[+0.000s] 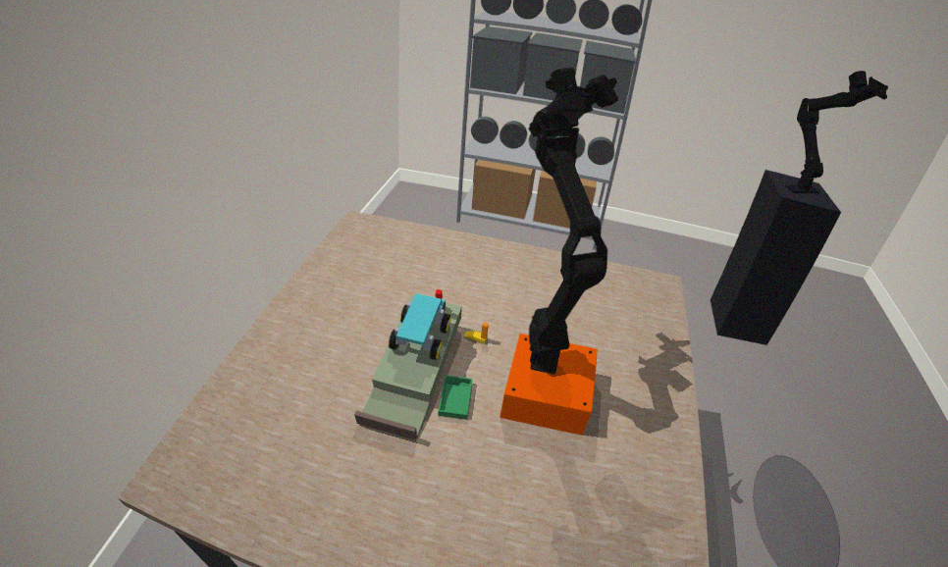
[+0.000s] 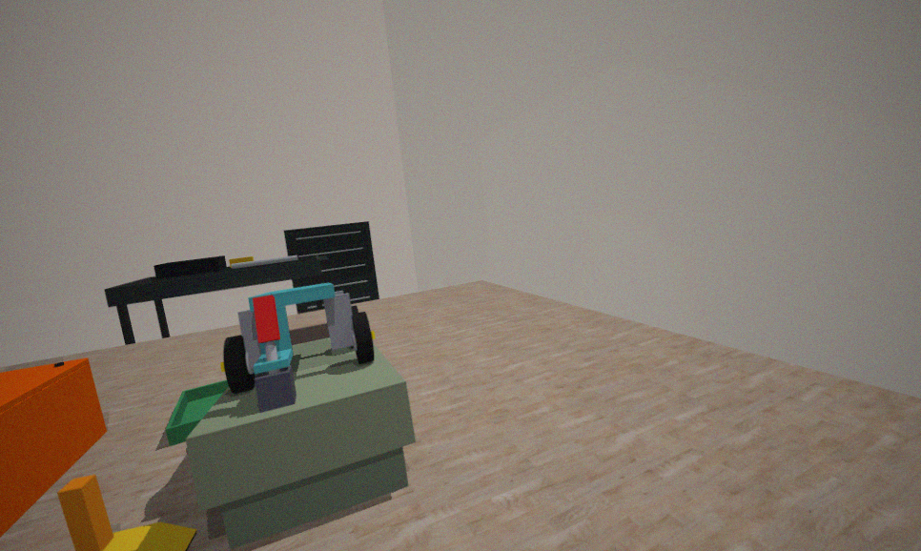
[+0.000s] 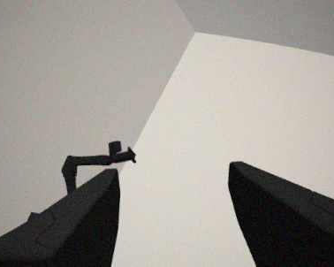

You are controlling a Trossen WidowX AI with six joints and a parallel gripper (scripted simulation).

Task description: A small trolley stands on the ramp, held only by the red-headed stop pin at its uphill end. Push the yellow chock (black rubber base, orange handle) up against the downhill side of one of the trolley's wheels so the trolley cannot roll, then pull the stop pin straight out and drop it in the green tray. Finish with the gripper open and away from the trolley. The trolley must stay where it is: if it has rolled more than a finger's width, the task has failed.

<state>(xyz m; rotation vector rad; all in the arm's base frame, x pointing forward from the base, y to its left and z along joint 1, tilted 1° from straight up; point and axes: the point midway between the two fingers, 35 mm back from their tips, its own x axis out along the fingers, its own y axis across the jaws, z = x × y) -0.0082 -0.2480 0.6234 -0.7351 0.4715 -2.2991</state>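
Right now my gripper tip is 720 mm above the yellow chock, 220 mm short of it and 140 mm to the right of it. Also, from my gripper tip: red-headed stop pin: 610 mm below, 330 mm ahead, 150 mm to the left; then ramp block: 690 mm below, 350 mm ahead, 260 mm to the left; then blue trolley: 630 mm below, 350 mm ahead, 250 mm to the left.
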